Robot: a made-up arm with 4 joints.
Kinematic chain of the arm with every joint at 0, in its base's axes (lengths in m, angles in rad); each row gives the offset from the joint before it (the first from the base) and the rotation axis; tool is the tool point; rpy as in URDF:
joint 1: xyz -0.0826 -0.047 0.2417 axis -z
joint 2: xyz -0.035 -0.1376 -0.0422 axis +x
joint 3: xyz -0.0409 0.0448 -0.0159 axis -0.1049 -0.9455 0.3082
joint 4: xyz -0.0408 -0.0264 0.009 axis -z
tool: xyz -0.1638 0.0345 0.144 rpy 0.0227 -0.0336 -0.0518
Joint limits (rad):
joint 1: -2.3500..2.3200
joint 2: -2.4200..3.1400
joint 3: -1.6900..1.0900
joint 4: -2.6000..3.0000
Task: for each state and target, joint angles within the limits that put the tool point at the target. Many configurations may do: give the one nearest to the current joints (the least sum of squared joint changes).
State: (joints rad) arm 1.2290 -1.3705 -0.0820 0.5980
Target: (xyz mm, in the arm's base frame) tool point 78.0 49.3 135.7
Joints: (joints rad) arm 2.1282 -1.1773 -0.3433 0.5836
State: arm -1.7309 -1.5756 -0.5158 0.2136
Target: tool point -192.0 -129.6 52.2
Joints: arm -1.0801 -1.7214 -0.6451 0.3425
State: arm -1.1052 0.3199 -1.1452 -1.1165
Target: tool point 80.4 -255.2 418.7
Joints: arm -1.1616 0.4437 -0.8215 -0.3618
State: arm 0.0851 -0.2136 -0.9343 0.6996
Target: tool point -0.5 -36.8 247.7
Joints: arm 0.3894 -0.3883 -1.1956 1.1099
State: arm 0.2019 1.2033 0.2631 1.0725
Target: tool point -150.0 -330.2 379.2
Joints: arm -0.0362 1.5937 -0.0756 1.5123
